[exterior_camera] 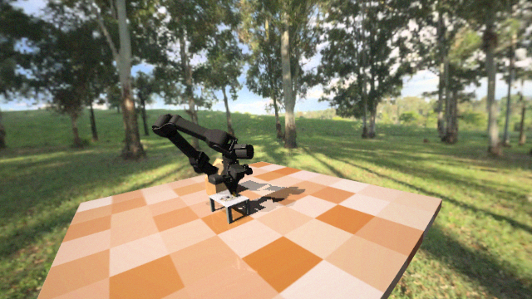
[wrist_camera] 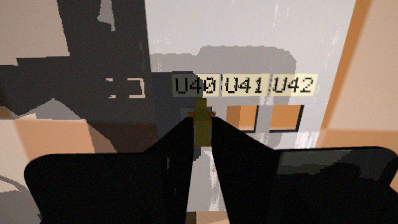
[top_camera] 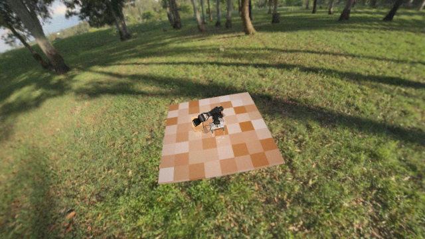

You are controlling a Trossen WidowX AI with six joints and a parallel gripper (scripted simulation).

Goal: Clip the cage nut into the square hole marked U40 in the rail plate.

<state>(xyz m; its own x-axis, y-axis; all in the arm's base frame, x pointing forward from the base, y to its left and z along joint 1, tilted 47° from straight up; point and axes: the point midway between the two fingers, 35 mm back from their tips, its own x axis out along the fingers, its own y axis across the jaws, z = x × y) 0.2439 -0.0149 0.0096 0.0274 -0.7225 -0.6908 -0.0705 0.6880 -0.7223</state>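
Now: the cage nut 10 mm below my gripper tip.
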